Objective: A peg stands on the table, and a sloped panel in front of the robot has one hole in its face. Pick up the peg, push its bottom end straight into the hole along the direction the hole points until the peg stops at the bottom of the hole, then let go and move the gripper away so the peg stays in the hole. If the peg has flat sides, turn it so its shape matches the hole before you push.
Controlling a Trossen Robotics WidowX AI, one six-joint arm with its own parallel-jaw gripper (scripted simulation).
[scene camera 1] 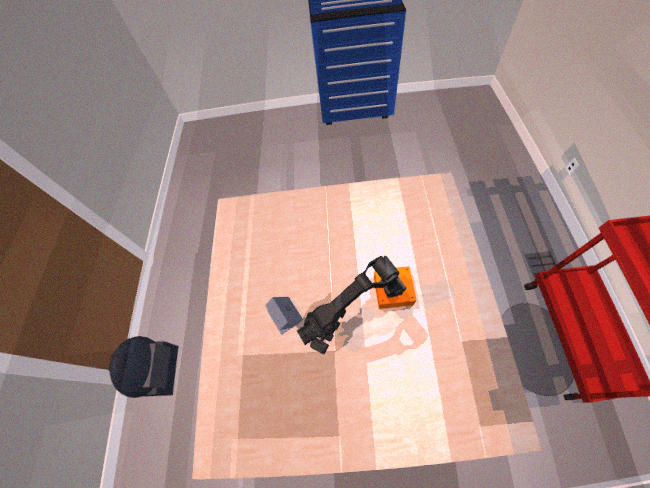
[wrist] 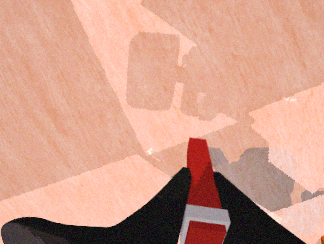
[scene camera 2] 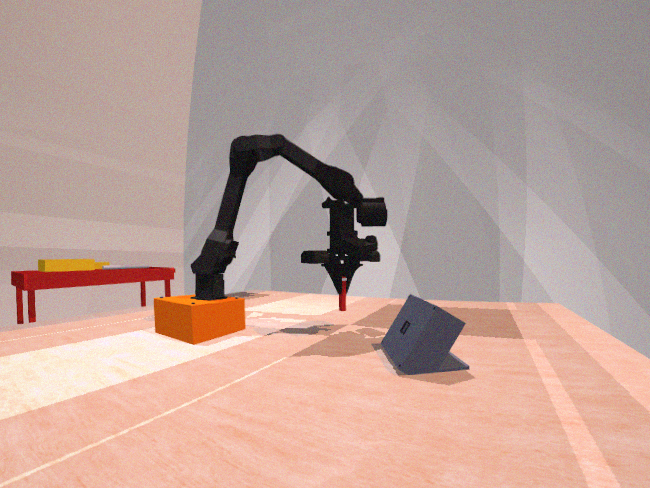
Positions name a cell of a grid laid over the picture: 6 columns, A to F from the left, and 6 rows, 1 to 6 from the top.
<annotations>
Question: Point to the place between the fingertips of my gripper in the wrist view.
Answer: D5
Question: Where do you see a grey sloped panel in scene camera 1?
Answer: At C4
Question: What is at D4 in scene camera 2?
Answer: My gripper.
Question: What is my gripper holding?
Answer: A red square-sided peg.
</annotations>
